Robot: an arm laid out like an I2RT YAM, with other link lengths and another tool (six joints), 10 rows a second.
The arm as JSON. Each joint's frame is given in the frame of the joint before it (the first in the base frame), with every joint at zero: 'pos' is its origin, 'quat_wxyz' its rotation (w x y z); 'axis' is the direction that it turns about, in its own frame. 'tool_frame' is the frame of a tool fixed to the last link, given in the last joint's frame.
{
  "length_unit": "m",
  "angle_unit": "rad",
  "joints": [
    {
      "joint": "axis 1",
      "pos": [
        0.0,
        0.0,
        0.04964
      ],
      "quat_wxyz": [
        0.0,
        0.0,
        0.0,
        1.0
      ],
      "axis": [
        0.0,
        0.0,
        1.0
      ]
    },
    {
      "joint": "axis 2",
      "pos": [
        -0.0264,
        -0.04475,
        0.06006
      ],
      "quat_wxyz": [
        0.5,
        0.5,
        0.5,
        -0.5
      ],
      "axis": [
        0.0,
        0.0,
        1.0
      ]
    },
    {
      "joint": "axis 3",
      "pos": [
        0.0,
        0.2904,
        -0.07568
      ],
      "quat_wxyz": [
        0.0,
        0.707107,
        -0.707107,
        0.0
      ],
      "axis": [
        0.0,
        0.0,
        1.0
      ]
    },
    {
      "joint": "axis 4",
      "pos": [
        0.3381,
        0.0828,
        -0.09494
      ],
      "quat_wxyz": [
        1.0,
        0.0,
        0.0,
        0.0
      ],
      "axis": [
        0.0,
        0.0,
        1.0
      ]
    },
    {
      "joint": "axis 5",
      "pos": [
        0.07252,
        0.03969,
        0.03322
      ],
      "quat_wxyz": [
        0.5,
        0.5,
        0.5,
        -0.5
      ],
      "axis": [
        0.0,
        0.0,
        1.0
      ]
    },
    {
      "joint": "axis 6",
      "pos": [
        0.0,
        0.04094,
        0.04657
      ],
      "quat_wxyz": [
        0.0,
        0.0,
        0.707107,
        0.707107
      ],
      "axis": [
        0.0,
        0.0,
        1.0
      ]
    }
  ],
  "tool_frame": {
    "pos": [
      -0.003,
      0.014,
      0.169
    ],
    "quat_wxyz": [
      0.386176,
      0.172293,
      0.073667,
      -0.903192
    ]
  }
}
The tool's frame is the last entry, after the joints.
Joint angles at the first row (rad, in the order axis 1, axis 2, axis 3, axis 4, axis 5, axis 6):
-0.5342, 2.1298, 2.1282, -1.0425, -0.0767, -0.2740
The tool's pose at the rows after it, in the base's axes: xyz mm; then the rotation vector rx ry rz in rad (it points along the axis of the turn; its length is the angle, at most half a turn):
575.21, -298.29, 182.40, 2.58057, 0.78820, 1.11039
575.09, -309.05, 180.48, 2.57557, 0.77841, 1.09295
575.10, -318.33, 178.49, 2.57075, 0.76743, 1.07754
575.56, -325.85, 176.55, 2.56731, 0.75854, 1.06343
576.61, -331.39, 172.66, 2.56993, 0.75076, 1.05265
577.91, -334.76, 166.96, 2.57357, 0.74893, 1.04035
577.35, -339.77, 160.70, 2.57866, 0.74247, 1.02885
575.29, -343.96, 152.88, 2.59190, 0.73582, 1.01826
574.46, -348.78, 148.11, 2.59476, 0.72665, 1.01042
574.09, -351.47, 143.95, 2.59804, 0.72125, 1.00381
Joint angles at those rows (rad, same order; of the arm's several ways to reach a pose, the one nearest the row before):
-0.5480, 2.1520, 2.1575, -1.0517, -0.0724, -0.2744
-0.5583, 2.1723, 2.1817, -1.0538, -0.0607, -0.2802
-0.5666, 2.1898, 2.2013, -1.0537, -0.0492, -0.2832
-0.5724, 2.2072, 2.2215, -1.0553, -0.0386, -0.2850
-0.5766, 2.2268, 2.2411, -1.0584, -0.0323, -0.2849
-0.5775, 2.2426, 2.2502, -1.0569, -0.0253, -0.2860
-0.5827, 2.2545, 2.2522, -1.0526, -0.0205, -0.2875
-0.5896, 2.2658, 2.2508, -1.0523, -0.0207, -0.2893
-0.5951, 2.2744, 2.2511, -1.0469, -0.0170, -0.2889
-0.5978, 2.2809, 2.2503, -1.0429, -0.0138, -0.2882

